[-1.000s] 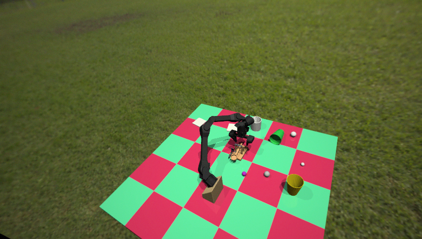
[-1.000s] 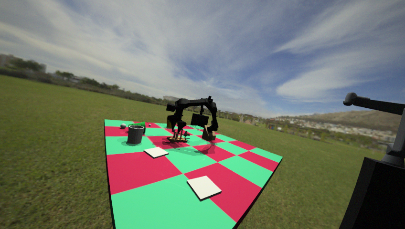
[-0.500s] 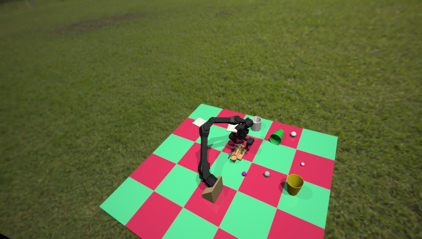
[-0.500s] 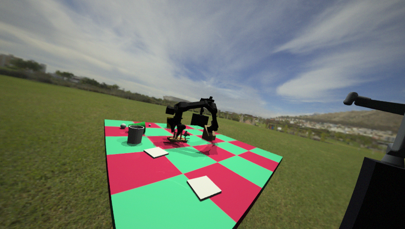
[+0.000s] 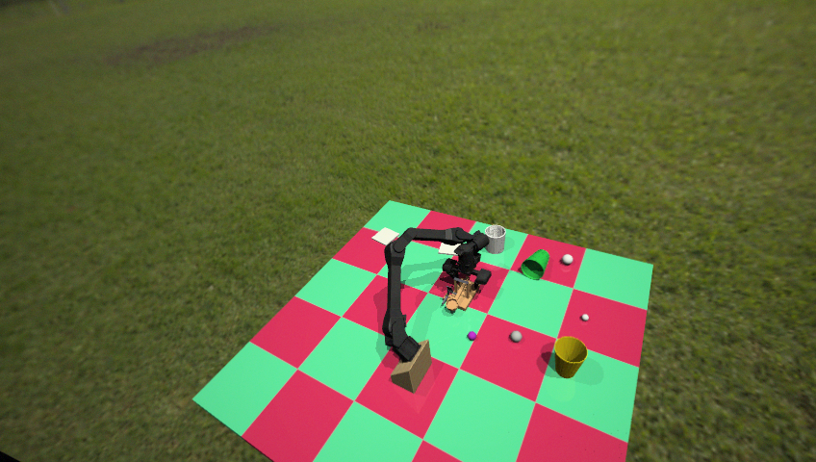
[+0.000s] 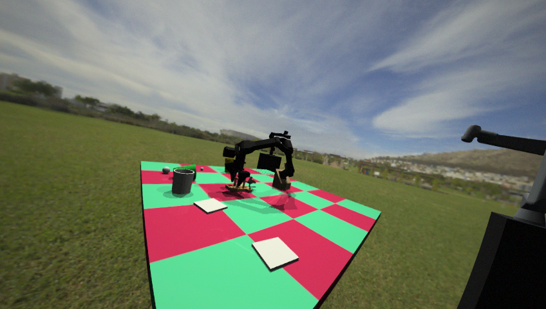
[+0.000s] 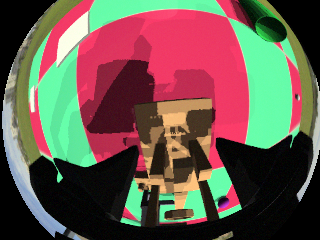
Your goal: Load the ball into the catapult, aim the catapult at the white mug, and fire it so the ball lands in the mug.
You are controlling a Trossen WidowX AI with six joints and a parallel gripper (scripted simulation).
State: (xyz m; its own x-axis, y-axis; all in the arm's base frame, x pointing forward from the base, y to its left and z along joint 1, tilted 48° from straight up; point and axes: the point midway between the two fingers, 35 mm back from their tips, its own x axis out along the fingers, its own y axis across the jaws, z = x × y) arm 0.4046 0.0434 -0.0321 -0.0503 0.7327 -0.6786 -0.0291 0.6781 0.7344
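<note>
The purple ball is 200 mm behind my gripper tip, 120 mm to the right of it and 20 mm below it. The rest, counted from my gripper tip: grey ball 260 mm to the right, 130 mm behind, 10 mm below; wooden catapult 70 mm behind, 20 mm to the left, 20 mm above; white mug 290 mm ahead.
</note>
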